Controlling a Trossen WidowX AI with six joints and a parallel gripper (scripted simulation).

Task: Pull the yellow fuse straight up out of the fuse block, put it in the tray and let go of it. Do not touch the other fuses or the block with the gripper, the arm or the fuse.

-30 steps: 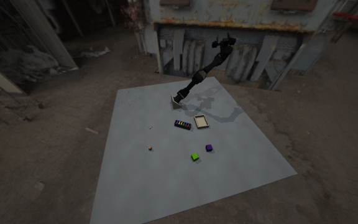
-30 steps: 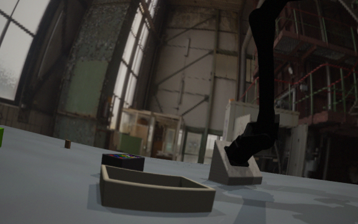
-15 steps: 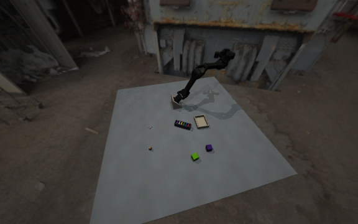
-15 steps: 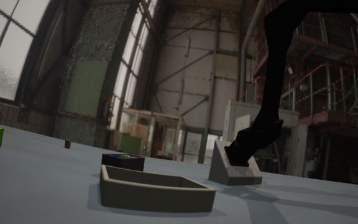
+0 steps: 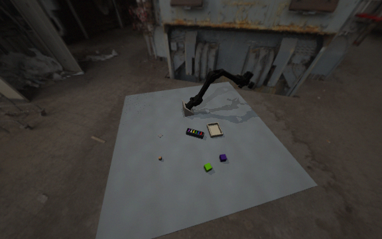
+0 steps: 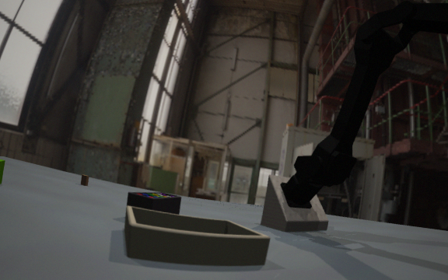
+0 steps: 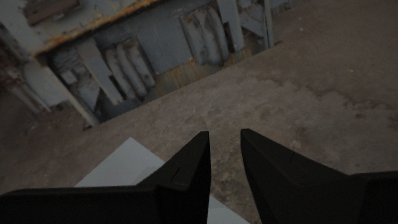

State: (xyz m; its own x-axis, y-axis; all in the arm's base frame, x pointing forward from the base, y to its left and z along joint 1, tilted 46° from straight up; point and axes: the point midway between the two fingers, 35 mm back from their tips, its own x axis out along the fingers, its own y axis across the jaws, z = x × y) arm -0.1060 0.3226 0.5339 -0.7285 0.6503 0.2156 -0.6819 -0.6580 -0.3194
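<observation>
Now: the yellow fuse 630 mm to the right of my gripper tip, 410 mm ahead of it and 180 mm below it. From my gripper tip the other things lie so: beige tray (450 mm to the right, 410 mm ahead, 200 mm below); then red fuse (580 mm to the right, 440 mm ahead, 180 mm below); then blue fuse (600 mm to the right, 430 mm ahead, 180 mm below).
</observation>
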